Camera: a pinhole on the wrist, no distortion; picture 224 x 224 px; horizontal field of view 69.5 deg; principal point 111.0 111.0 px. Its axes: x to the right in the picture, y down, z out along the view. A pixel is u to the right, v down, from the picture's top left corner.
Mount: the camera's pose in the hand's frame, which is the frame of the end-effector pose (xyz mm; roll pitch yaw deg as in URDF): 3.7 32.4 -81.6 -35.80 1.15 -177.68
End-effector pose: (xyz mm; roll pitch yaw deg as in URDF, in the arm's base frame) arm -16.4 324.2 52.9 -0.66 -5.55 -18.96
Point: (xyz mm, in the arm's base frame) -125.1 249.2 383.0
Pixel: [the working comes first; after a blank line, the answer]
In the camera's frame: 47.2 -130.4 420.8

129.1 61.0
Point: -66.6 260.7 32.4
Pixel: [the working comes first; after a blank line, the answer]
In the camera's frame: 35.5 49.7 114.3

161.1 181.2
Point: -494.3 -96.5 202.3
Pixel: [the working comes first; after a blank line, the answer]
In the camera's frame: 321.4 313.6 547.9

205.7 203.4
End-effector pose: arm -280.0 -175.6 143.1 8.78 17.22 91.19
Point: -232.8 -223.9 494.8
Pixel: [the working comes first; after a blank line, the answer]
In the camera's frame: 147.7 -221.0 345.2

180.1 7.6
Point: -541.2 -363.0 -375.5
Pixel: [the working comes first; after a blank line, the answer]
In the camera's frame: 28.1 174.3 -492.2

behind the camera
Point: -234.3 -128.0 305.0
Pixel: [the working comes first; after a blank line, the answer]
In the camera's frame: 4.1 -106.8 237.8

113.8 38.5
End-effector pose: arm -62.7 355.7 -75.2 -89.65 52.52 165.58
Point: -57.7 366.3 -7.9
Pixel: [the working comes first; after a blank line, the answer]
In the camera's frame: 59.9 14.3 98.5

209.1 134.5
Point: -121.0 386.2 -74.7
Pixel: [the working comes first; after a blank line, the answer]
In the camera's frame: -32.8 30.2 103.4

59.8 158.1
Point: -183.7 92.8 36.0
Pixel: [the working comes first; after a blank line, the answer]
In the camera's frame: 58.7 -104.5 378.7

136.0 66.5
